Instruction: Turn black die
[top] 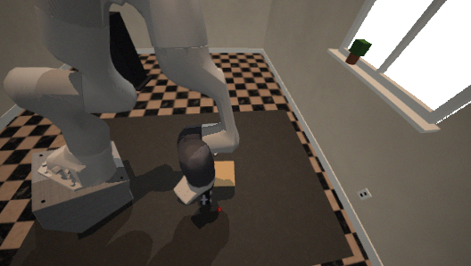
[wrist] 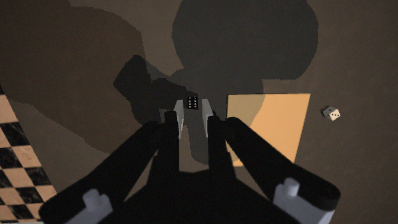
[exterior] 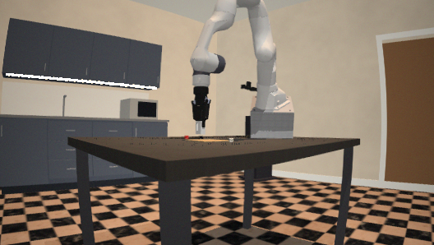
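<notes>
The black die is 5 cm below my hand. The rest, counted from my hand: tan mat 14 cm to the left, 5 cm below, 3 cm ahead; then white die 24 cm to the left, 5 cm below, 3 cm behind; then red die 6 cm ahead, 5 cm below, 4 cm to the right.
</notes>
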